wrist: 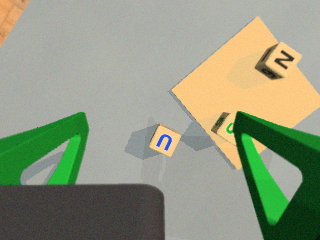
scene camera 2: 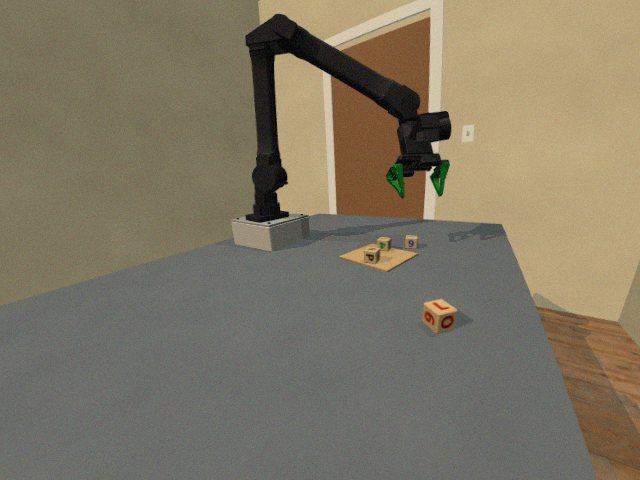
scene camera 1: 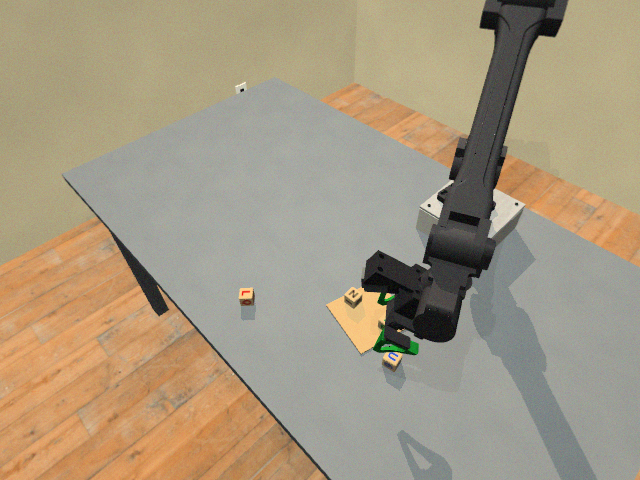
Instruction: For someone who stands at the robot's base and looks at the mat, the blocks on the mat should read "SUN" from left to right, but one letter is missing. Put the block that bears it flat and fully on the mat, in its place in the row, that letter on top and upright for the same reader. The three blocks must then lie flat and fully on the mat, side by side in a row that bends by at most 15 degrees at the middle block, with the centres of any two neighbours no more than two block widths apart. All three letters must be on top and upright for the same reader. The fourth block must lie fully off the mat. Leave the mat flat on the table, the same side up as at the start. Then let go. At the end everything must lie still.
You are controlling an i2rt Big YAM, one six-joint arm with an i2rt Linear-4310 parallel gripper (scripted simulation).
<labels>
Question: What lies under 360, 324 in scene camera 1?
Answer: A tan mat.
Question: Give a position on a tan mat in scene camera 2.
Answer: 391, 259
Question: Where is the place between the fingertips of my gripper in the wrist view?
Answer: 160, 120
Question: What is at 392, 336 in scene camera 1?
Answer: My gripper.
</labels>
